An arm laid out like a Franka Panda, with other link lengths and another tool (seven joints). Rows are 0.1 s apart.
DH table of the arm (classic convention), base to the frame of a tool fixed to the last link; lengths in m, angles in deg. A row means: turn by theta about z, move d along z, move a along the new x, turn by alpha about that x. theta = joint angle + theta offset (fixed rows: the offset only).
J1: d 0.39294, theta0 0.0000, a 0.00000, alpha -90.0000
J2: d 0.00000, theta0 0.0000, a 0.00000, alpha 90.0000
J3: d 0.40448, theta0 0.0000, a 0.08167, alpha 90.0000
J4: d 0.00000, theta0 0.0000, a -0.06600, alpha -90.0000
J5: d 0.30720, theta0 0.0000, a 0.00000, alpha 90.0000
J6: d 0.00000, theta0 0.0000, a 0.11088, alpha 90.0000
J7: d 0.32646, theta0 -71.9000, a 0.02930, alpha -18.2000
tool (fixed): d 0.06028, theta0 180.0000, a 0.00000, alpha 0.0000
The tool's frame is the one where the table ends.
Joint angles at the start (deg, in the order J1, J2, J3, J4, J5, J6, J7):
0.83 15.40 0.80 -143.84 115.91 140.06 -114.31
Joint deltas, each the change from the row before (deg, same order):
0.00 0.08 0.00 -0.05 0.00 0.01 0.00
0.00 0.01 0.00 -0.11 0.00 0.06 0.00
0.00 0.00 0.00 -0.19 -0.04 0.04 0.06
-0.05 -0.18 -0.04 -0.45 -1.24 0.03 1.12
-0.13 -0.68 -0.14 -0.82 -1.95 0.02 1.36
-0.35 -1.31 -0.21 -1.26 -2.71 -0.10 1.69
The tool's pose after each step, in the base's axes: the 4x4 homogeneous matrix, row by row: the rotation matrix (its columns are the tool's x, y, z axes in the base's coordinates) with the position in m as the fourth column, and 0 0 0 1 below. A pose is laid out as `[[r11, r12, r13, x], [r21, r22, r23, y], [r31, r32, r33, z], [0, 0, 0, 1]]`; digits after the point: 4 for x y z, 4 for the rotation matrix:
[[0.0246, -0.6520, 0.7578, 0.5625], [-0.7300, 0.5062, 0.4592, 0.1762], [-0.6830, -0.5645, -0.4635, 0.2075], [0, 0, 0, 1]]
[[0.0226, -0.6533, 0.7568, 0.5613], [-0.7307, 0.5059, 0.4585, 0.1759], [-0.6823, -0.5633, -0.4659, 0.2064], [0, 0, 0, 1]]
[[0.0196, -0.6555, 0.7549, 0.5593], [-0.7310, 0.5058, 0.4581, 0.1757], [-0.6821, -0.5608, -0.4693, 0.2050], [0, 0, 0, 1]]
[[0.0131, -0.6678, 0.7442, 0.5530], [-0.7298, 0.5024, 0.4637, 0.1760], [-0.6836, -0.5492, -0.4807, 0.2024], [0, 0, 0, 1]]
[[0.0109, -0.6829, 0.7305, 0.5434], [-0.7304, 0.4935, 0.4722, 0.1754], [-0.6830, -0.5387, -0.4934, 0.2015], [0, 0, 0, 1]]
[[0.0120, -0.6994, 0.7146, 0.5305], [-0.7314, 0.4812, 0.4832, 0.1736], [-0.6818, -0.5285, -0.5058, 0.2034], [0, 0, 0, 1]]

